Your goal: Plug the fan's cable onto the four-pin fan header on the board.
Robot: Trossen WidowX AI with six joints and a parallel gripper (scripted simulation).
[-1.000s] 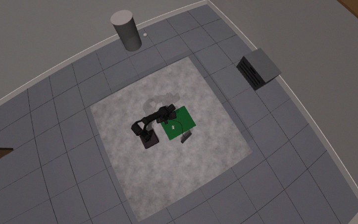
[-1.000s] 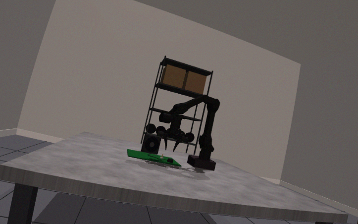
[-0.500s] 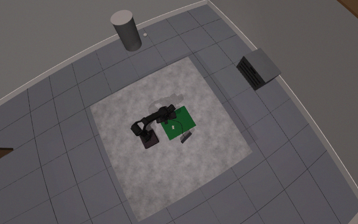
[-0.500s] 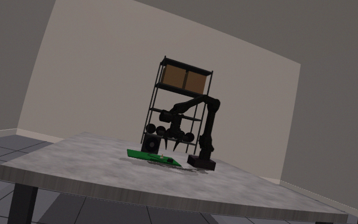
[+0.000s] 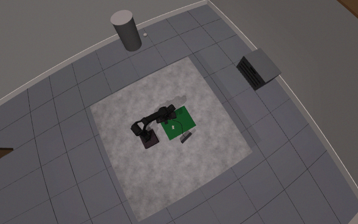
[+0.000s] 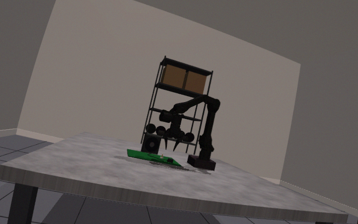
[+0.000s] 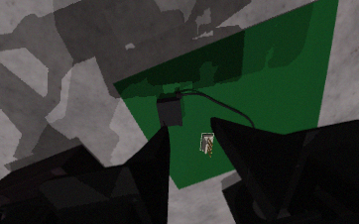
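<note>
Now: the black plug 2 cm behind my gripper tip, 1 cm to the right of it and 6 cm below it. Also, from my gripper tip: black fan 11 cm ahead, 22 cm to the right, 1 cm below; white four-pin header 3 cm ahead, 8 cm to the right, 7 cm below; green board 9 cm ahead, 5 cm to the right, 8 cm below.
</note>
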